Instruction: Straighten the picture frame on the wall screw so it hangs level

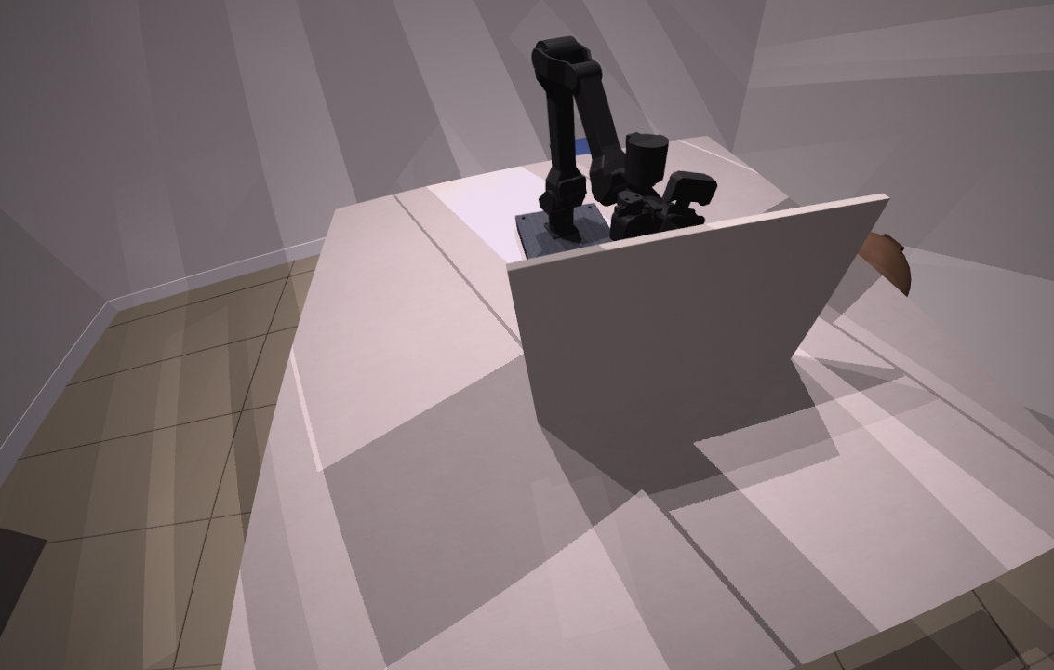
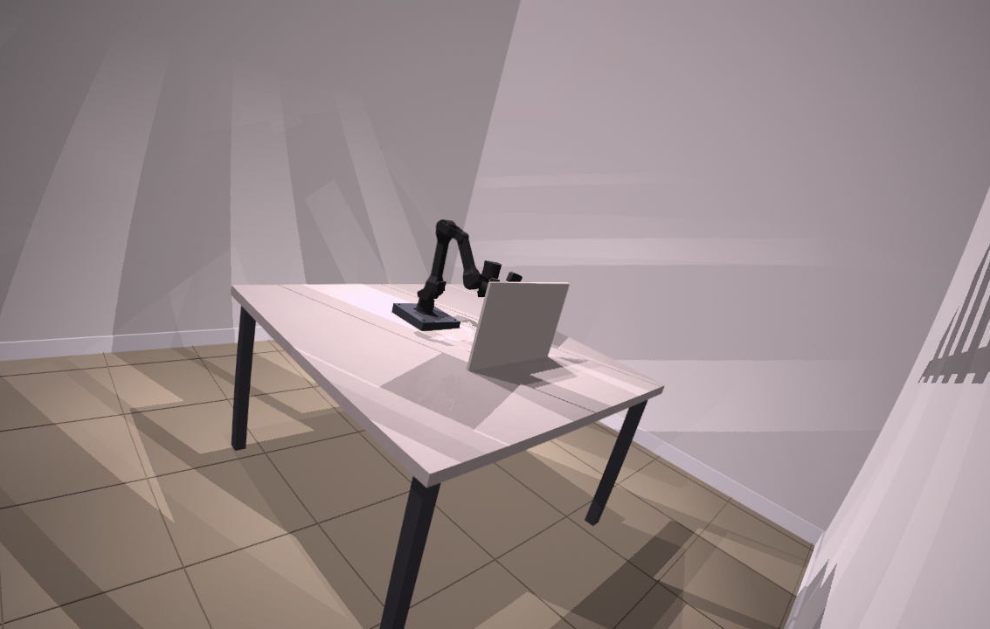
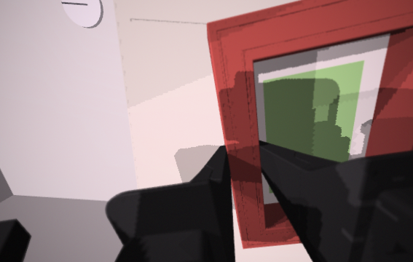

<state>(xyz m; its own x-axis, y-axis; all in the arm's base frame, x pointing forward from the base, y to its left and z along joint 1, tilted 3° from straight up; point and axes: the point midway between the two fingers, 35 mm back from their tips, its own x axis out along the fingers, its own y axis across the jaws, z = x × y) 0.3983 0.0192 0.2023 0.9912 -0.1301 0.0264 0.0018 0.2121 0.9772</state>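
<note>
My gripper tip is now 5 cm above the picture frame and 1 cm to the left of it. The rest, counted from my gripper tip: wall panel (7 cm below, 2 cm ahead, 1 cm to the right).
</note>
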